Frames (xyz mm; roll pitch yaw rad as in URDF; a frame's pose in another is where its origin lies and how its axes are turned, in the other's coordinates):
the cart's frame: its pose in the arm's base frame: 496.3 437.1 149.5 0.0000 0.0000 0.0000
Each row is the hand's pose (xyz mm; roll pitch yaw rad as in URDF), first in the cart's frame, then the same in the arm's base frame.
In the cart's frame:
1: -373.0 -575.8 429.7 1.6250 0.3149 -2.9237
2: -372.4 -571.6 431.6 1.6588 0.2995 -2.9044
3: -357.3 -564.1 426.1 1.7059 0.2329 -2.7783
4: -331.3 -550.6 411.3 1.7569 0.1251 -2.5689
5: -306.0 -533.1 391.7 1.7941 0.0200 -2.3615
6: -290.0 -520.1 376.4 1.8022 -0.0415 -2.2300
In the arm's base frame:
1: 123.3 -138.7 579.2 1.6250 0.3149 -2.9237
2: 123.9 -134.5 581.1 1.6588 0.2995 -2.9044
3: 139.0 -127.0 575.6 1.7059 0.2329 -2.7783
4: 165.0 -113.5 560.8 1.7569 0.1251 -2.5689
5: 190.3 -96.0 541.2 1.7941 0.0200 -2.3615
6: 206.3 -83.0 525.9 1.8022 -0.0415 -2.2300

